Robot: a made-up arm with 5 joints.
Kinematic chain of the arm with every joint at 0, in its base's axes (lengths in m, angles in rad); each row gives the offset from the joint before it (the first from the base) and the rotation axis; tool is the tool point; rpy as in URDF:
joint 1: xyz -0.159 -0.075 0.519 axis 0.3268 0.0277 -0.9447
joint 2: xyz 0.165 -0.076 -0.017 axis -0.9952 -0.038 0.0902
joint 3: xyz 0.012 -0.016 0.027 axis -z
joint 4: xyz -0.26 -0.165 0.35 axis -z
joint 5: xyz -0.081 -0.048 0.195 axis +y
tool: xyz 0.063 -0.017 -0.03 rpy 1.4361 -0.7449 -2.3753
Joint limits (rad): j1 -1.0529..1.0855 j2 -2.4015..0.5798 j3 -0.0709..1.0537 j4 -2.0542..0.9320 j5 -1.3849..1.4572
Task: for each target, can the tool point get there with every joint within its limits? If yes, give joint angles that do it. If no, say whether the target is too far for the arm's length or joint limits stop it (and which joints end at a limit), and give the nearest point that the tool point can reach.
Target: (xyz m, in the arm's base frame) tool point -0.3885 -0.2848 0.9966
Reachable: yes | joints 0.4620 0.0631 0.2951 -0.5609 0.4910
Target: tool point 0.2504 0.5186 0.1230
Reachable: no: joint limits stop it (at a limit: joint 1, joint 2, joint 3, joint 5) | nearest point -0.3277 0.1537 -0.0201 | short by 0.698 m
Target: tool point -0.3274 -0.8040 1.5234
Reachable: no: too far | nearest point -0.2439 -0.5191 1.0809 | short by 0.533 m
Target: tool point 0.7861 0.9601 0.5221
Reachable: no: too far | nearest point -0.0057 0.2212 0.8871 | short by 1.143 m
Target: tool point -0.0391 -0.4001 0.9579
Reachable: yes | joints -0.6721 -0.7150 0.8663 -1.8057 1.2358
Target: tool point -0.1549 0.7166 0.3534
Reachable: no: joint limits stop it (at a limit: joint 2, joint 3, joint 4, joint 5) | nearest point -0.2815 0.3197 0.7945 | short by 0.607 m
